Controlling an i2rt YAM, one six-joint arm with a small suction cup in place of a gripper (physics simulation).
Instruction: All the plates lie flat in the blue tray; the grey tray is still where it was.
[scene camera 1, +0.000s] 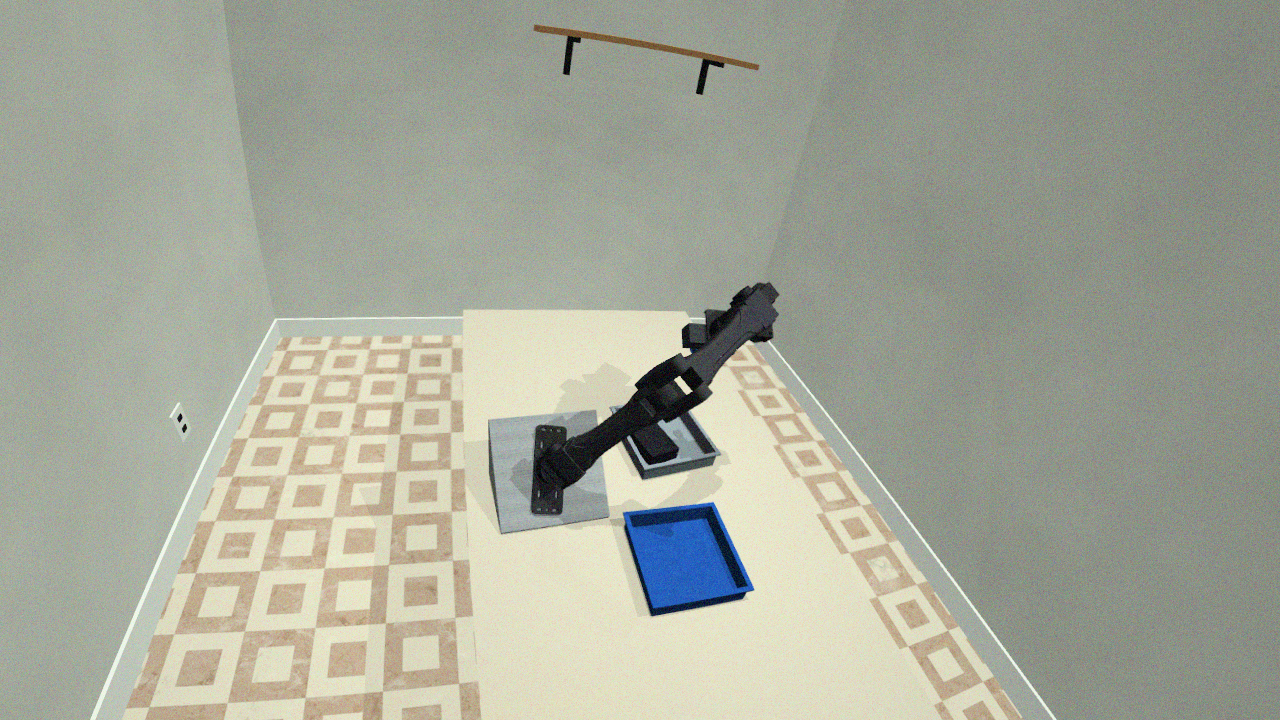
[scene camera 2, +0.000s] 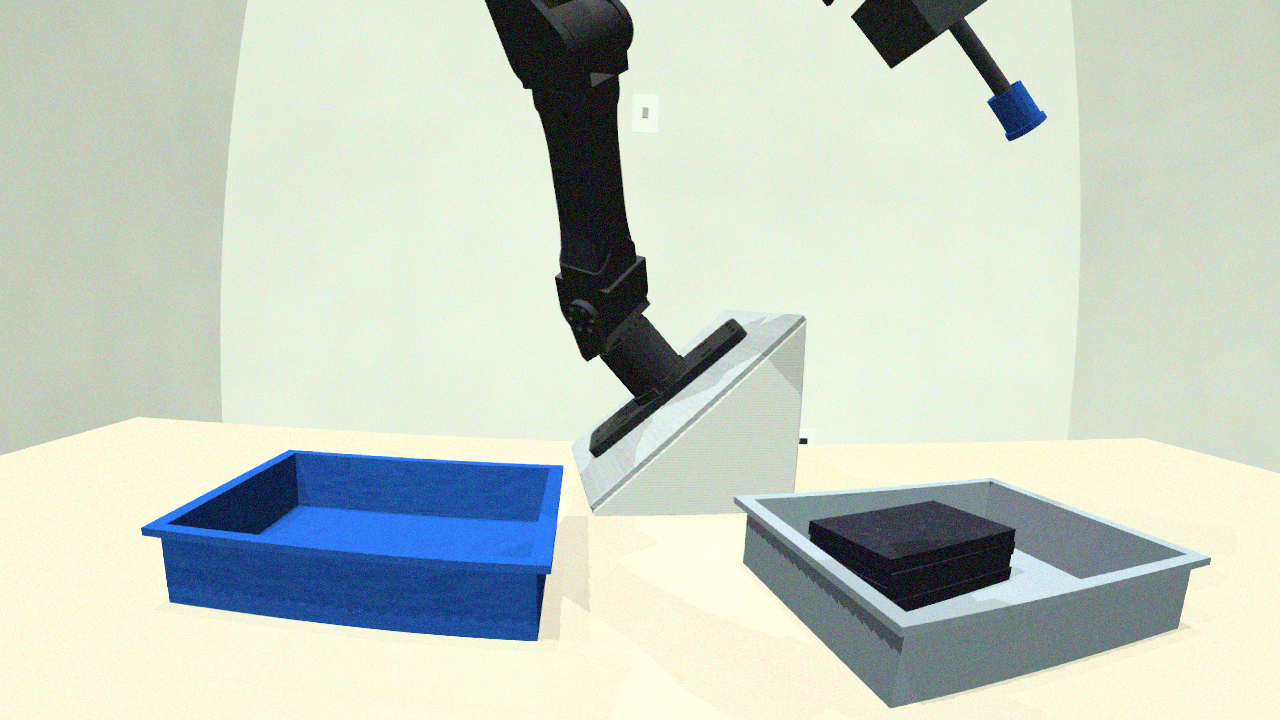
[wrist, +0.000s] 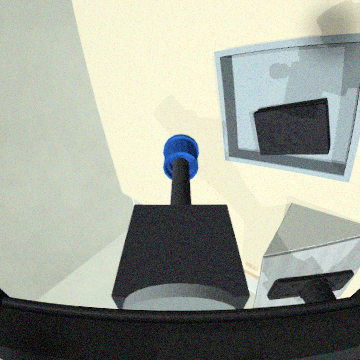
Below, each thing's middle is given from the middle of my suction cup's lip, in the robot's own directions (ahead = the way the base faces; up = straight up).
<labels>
Right now the grey tray (scene camera 2: 1080, 584) is 30 mm behind my suction cup, 10 mm to the right of it and 290 mm below it. Round my suction cup: blue tray (scene camera 2: 455, 548): 80 mm behind, 390 mm to the right, 290 mm below.
</labels>
